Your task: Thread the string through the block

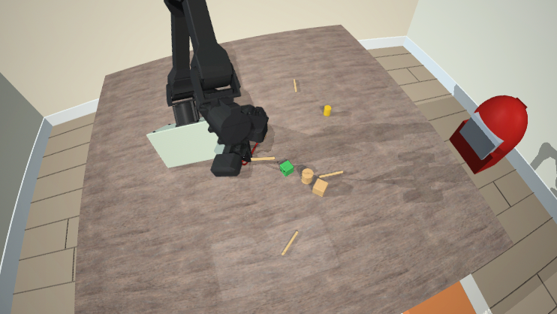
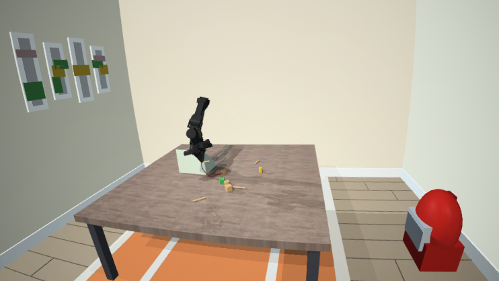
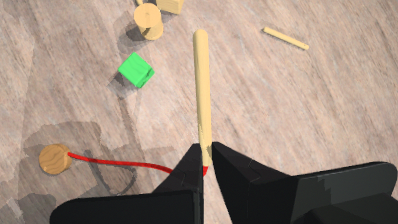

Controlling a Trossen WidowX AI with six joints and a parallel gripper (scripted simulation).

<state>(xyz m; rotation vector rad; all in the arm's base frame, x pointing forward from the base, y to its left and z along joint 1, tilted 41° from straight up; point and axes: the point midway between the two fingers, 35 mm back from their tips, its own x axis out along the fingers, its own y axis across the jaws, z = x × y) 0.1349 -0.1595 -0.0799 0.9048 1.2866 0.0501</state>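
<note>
Right now the green block is 10 cm ahead of my gripper tip, 2 cm to the left of it and 13 cm below it. Round my gripper tip: wooden cylinder: 15 cm ahead, 2 cm to the right, 12 cm below; wooden cube: 18 cm ahead, 7 cm to the right, 13 cm below; thin wooden stick: 1 cm ahead, 1 cm to the right, 1 cm above.
</note>
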